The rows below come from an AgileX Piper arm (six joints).
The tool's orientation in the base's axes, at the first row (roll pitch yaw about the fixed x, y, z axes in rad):
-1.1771, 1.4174, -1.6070
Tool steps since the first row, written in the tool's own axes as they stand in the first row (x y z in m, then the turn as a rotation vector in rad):
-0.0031, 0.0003, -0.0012, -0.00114, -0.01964, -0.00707
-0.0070, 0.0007, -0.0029, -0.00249, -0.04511, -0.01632
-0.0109, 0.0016, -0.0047, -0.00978, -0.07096, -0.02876
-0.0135, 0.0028, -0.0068, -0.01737, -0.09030, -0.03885
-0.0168, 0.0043, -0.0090, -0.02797, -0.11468, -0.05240
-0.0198, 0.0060, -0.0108, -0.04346, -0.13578, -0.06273
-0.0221, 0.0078, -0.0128, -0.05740, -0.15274, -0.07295
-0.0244, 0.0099, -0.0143, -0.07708, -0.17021, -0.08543
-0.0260, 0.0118, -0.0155, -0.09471, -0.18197, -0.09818
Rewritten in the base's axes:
-0.0009, 0.0012, 0.0030, -0.01460, -0.01455, 0.00348
-0.0023, 0.0029, 0.0066, -0.03361, -0.03341, 0.00787
-0.0035, 0.0050, 0.0103, -0.05564, -0.05038, 0.01799
-0.0049, 0.0074, 0.0125, -0.07282, -0.06244, 0.02763
-0.0063, 0.0101, 0.0155, -0.09524, -0.07713, 0.04075
-0.0072, 0.0129, 0.0181, -0.11333, -0.08946, 0.05843
-0.0083, 0.0157, 0.0200, -0.12961, -0.09835, 0.07400
-0.0087, 0.0185, 0.0219, -0.14812, -0.10589, 0.09519
-0.0090, 0.0210, 0.0231, -0.16451, -0.10850, 0.11352

